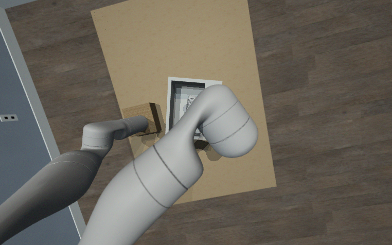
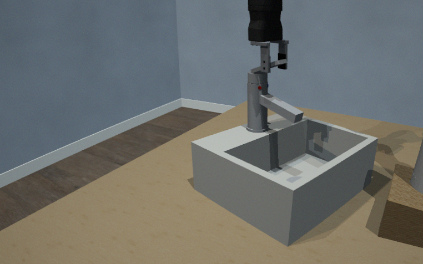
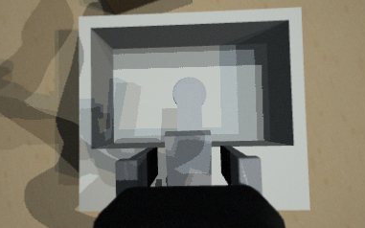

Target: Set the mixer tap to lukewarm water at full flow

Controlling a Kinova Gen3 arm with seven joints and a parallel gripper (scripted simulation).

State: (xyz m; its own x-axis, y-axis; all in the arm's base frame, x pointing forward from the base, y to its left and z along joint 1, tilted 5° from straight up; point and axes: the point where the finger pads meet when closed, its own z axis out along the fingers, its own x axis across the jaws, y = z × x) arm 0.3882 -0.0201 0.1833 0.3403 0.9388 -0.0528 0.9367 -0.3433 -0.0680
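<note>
Right now the flat lever is 20 mm ahead of my hand, 10 mm to the right of it and 10 mm below it. The rest, counted from my hand: grey square sink: 250 mm below, 60 mm behind, 20 mm to the left; then grey mixer tap: 60 mm below, 30 mm ahead, 10 mm to the right.
</note>
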